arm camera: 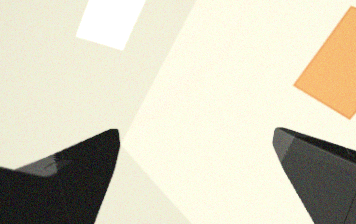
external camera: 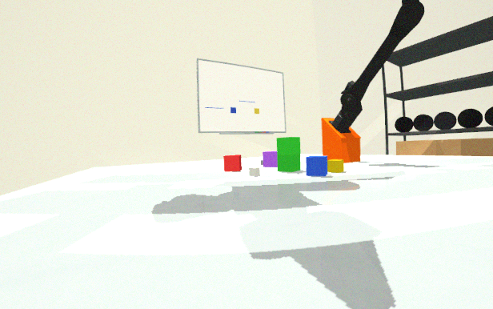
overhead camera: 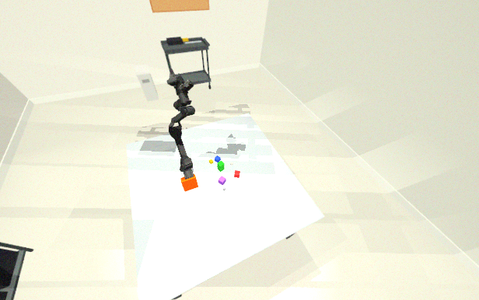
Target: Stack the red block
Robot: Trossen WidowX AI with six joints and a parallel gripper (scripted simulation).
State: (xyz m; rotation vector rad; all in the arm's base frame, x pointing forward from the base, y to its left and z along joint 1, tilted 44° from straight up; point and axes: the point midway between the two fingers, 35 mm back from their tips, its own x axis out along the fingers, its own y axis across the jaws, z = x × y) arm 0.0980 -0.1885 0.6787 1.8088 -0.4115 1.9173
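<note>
Now: gripper tip 260 mm short of the red block, 440 mm to the left of it and 740 mm above it. From my gripper tip the other things lie so: green block (160 mm ahead, 320 mm to the right, 700 mm below); yellow block (100 mm ahead, 220 mm to the right, 750 mm below); blue block (160 mm ahead, 220 mm to the right, 740 mm below).
</note>
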